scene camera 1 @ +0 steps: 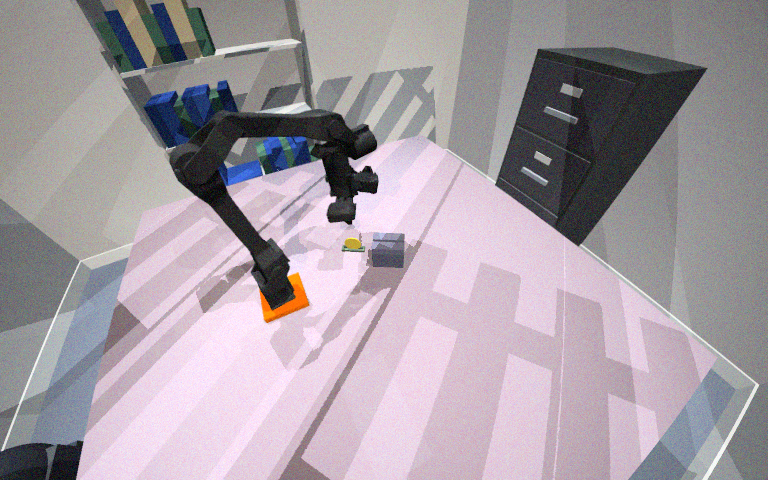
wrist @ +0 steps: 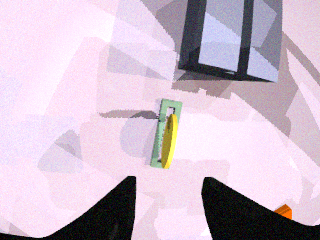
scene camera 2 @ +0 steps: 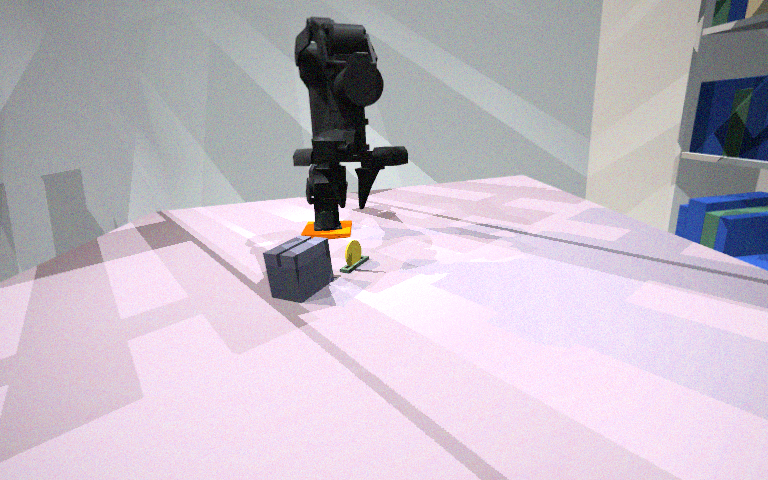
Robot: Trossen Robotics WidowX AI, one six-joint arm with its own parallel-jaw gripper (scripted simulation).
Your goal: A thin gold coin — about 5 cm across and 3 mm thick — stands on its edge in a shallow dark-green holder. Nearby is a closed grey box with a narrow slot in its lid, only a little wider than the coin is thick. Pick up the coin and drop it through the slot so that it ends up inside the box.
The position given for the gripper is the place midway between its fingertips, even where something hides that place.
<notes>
In view: the gripper (scene camera 2: 352,208).
The gripper is seen too in scene camera 1 (scene camera 1: 350,219) and in the wrist view (wrist: 169,185).
</notes>
